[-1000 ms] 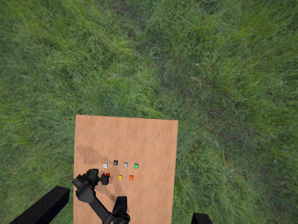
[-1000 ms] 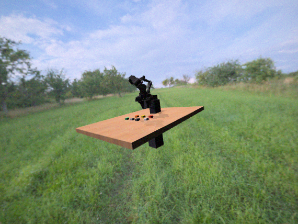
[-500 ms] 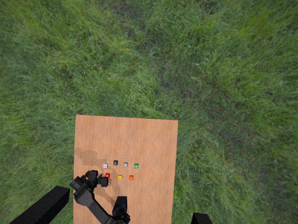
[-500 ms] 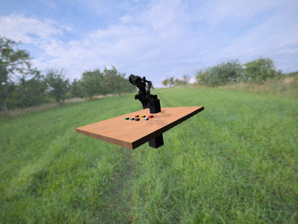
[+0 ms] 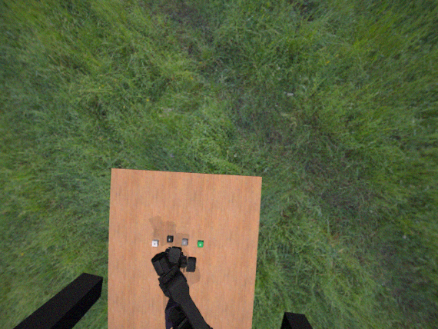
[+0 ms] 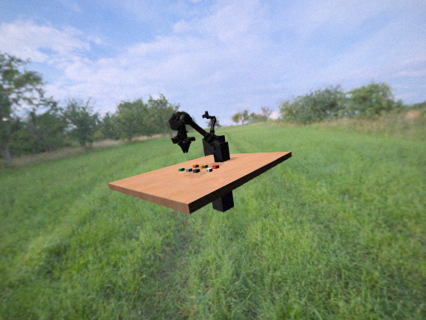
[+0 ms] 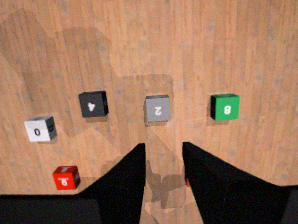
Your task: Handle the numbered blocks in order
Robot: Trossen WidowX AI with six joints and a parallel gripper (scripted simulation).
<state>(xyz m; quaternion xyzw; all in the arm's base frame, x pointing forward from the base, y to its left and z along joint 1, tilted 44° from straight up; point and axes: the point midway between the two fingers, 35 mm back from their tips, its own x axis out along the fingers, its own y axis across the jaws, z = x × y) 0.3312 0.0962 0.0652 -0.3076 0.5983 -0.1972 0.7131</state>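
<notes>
Right now the grey block is 12 cm below my gripper tip and 1 cm behind it. Round my gripper tip: yellow block 12 cm below, 12 cm behind, 3 cm to the left; green block 12 cm below, 9 cm to the right; black block 12 cm below, 9 cm to the left.
</notes>
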